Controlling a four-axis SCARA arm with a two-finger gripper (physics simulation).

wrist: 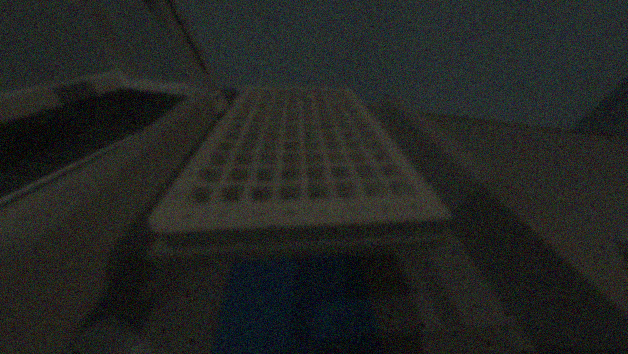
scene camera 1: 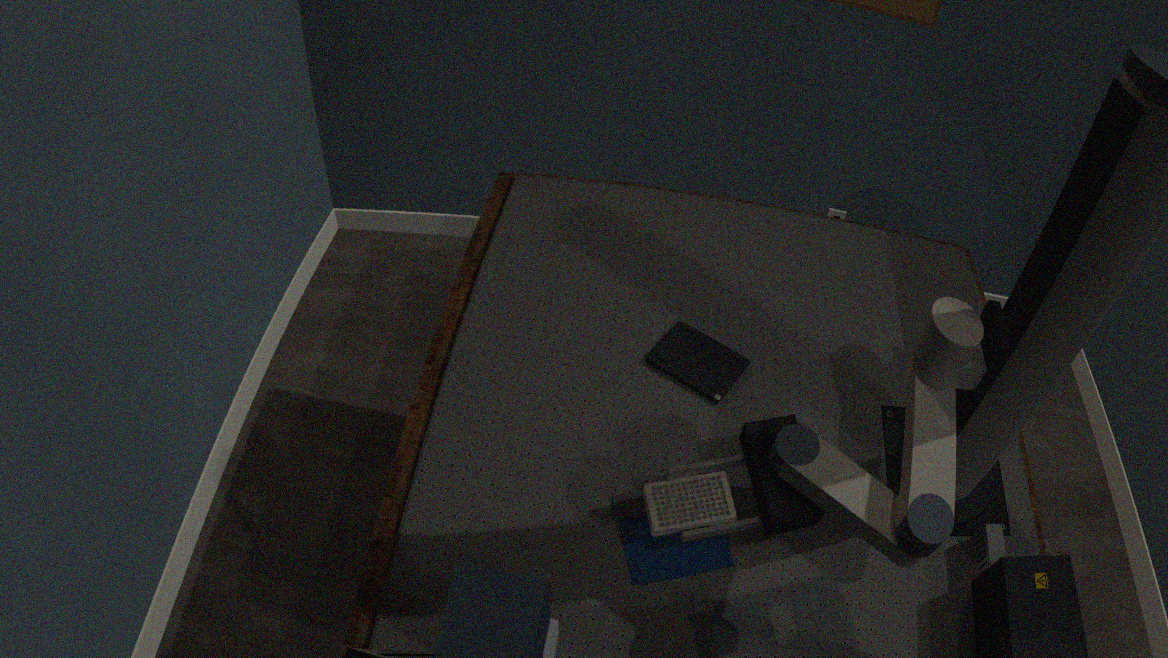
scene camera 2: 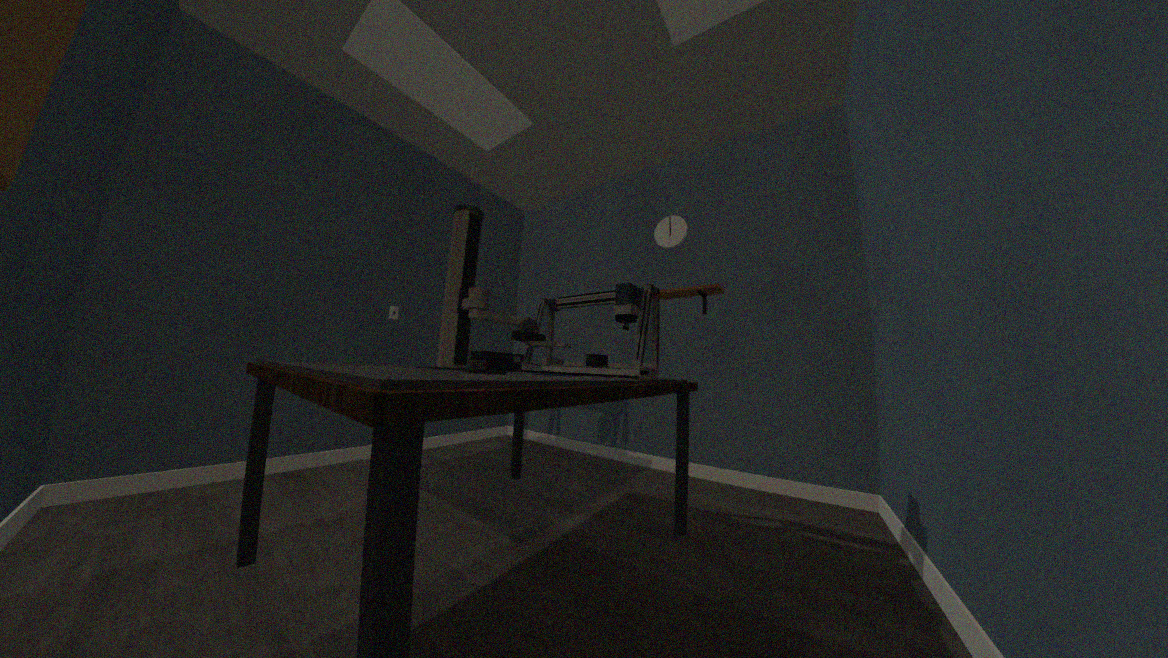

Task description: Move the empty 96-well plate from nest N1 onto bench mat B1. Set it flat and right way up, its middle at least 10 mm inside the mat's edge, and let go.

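Observation:
The white 96-well plate is held level, wells up, between the fingers of my gripper. The gripper is shut on its long sides. Blue bench mat B1 lies below; in scene camera 1 the plate covers its upper part and reaches past its upper edge. In the wrist view the mat shows under the plate's near edge. The plate looks raised above the mat; the exact gap is hard to judge in the dim light. Dark nest N1 stands without a plate, above the mat in scene camera 1.
A dark box with a yellow warning label stands at the lower right, and a blue-topped object at the lower left. The arm's column rises at the right of scene camera 1. A frame machine stands on the table.

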